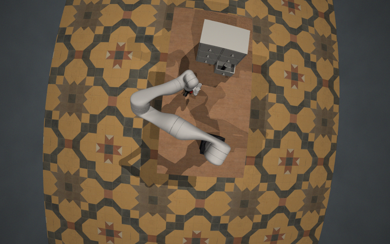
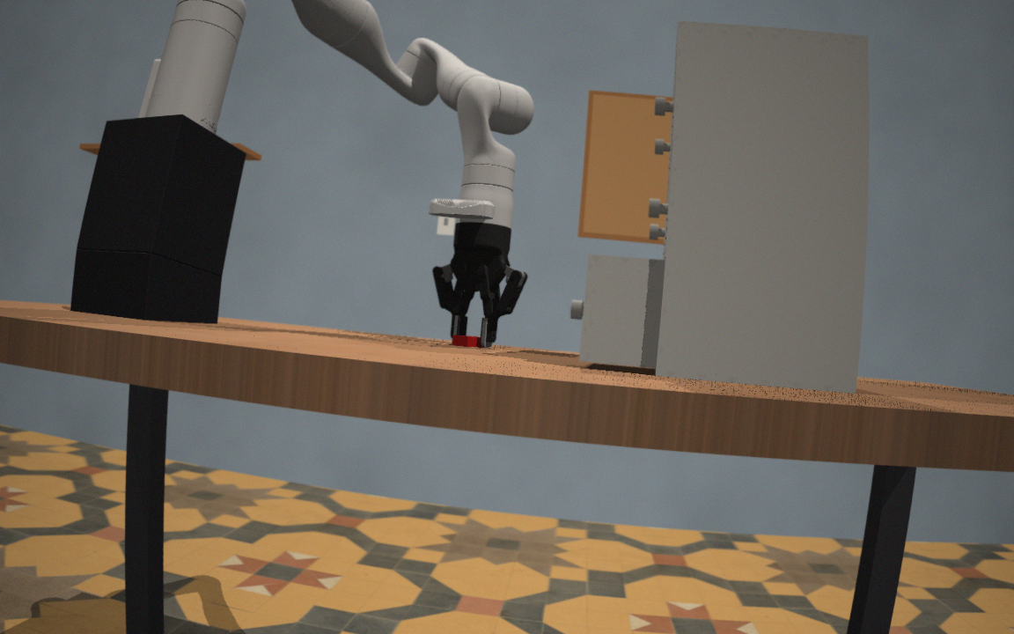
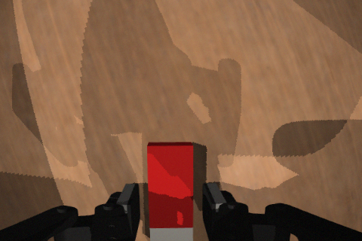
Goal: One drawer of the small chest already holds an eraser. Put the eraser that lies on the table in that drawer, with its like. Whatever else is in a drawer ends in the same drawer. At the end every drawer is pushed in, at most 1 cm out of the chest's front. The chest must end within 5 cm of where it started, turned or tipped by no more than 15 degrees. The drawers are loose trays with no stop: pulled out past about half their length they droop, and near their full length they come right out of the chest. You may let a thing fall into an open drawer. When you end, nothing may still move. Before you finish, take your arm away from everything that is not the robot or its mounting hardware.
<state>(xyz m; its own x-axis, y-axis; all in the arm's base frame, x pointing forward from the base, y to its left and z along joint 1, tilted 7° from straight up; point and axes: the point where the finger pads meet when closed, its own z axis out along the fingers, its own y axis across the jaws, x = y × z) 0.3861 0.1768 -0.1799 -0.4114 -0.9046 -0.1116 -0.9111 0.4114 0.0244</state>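
The white eraser is 1 cm to the left of my hand and 1 cm below it. The rest, counted from my hand: dark block 20 cm ahead, 27 cm to the right.
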